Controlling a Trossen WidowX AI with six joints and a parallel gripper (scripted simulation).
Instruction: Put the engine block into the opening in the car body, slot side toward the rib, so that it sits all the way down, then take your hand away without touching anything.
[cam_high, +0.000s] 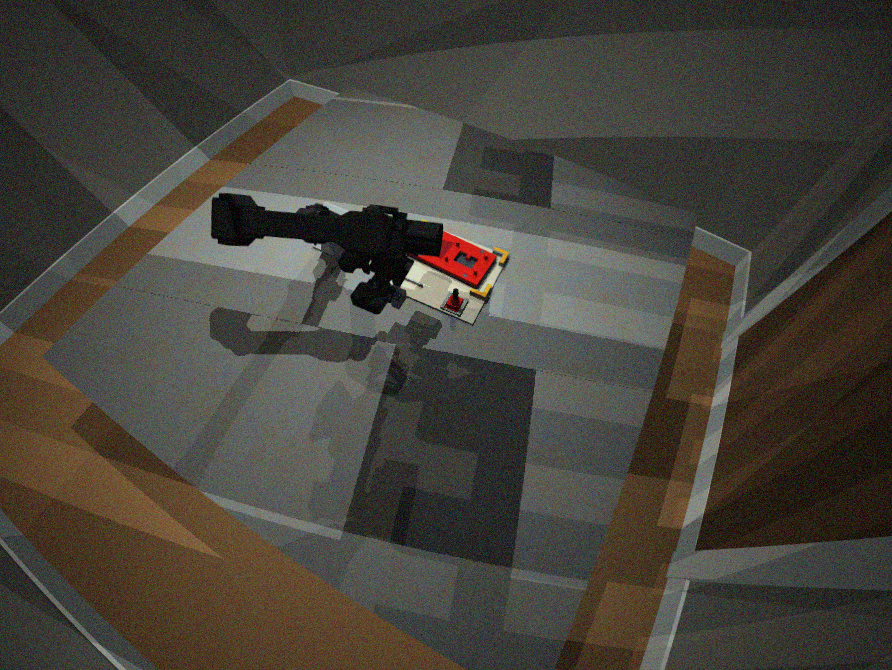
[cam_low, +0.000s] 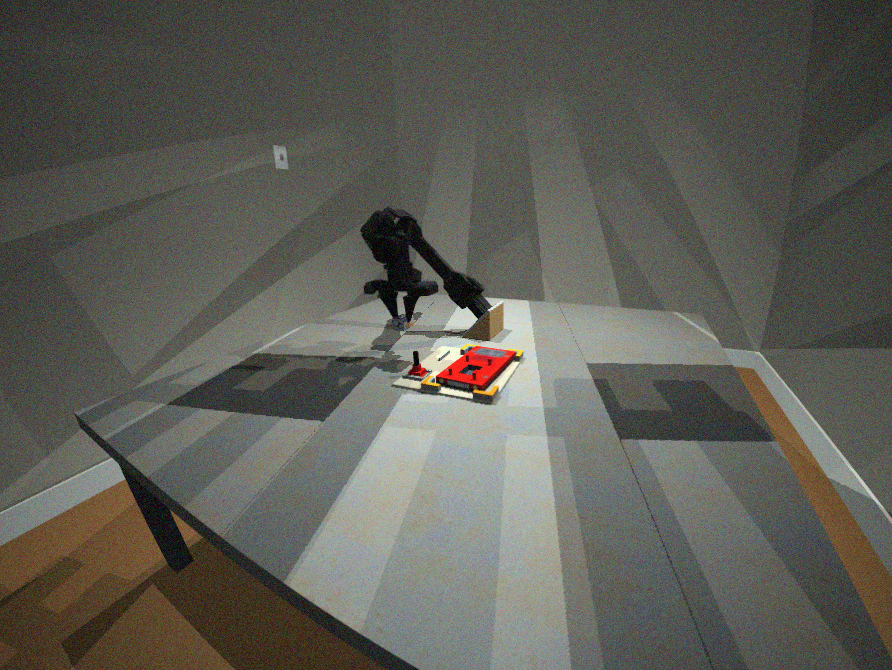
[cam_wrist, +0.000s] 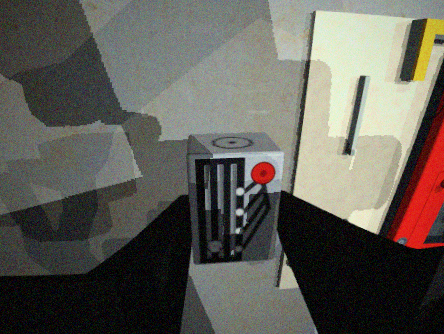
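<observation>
My gripper tip is now 19 cm to the right of the beige board, 8 cm above it and 4 cm short of it. From my gripper tip the other things lie so: black upright post (10 cm to the left, 10 cm ahead, 6 cm below); then engine block (1 cm below).
</observation>
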